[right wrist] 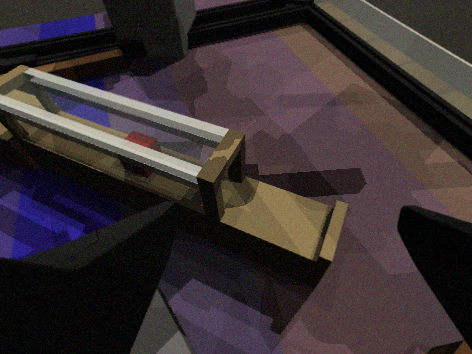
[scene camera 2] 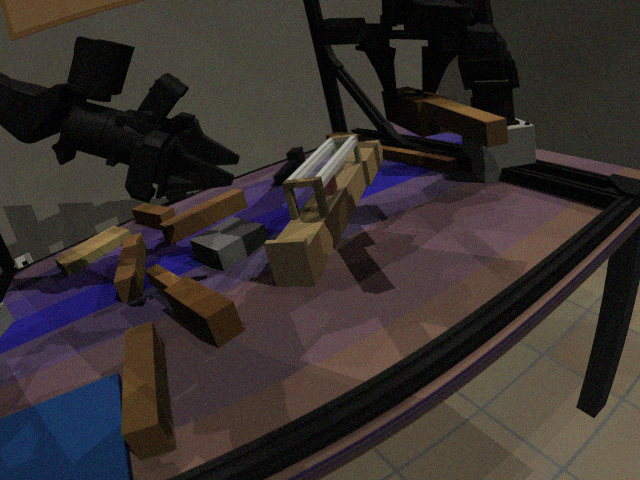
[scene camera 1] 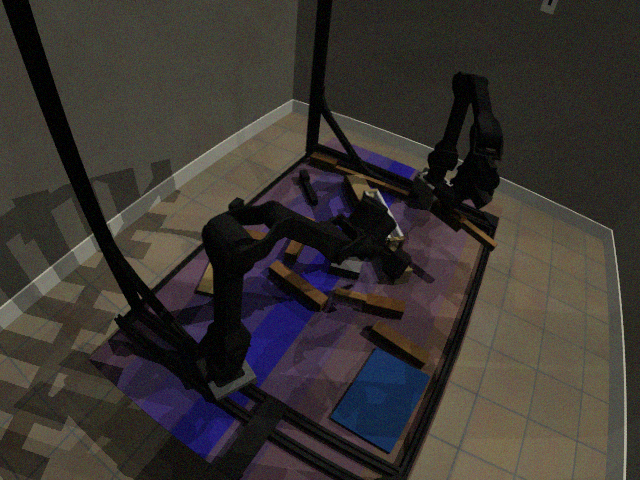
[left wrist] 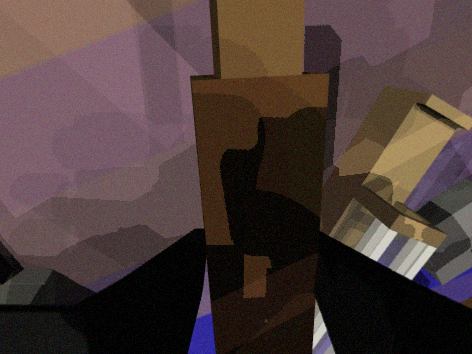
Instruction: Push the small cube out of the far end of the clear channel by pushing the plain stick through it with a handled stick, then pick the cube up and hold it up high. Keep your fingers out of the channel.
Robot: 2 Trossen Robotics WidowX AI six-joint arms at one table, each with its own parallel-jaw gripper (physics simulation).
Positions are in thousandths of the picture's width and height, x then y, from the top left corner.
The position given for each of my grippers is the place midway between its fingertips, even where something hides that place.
Observation:
My right gripper (scene camera 2: 370,353) is open, holding nothing. Also in view: a grey block (scene camera 2: 357,507). The table carries a blue pad (scene camera 2: 127,891). Further things: my left gripper (scene camera 2: 641,224), a clear channel (scene camera 2: 526,334) and a wooden base (scene camera 2: 466,534).
The grey block also shows in the right wrist view (right wrist: 340,911) and in the left wrist view (left wrist: 935,597). The blue pad also shows in scene camera 1 (scene camera 1: 593,841). My left gripper shows as well in scene camera 1 (scene camera 1: 698,445) and in the left wrist view (left wrist: 543,682). The right wrist view misses the blue pad: it is out of frame. The left wrist view misses the blue pad: it is out of frame.

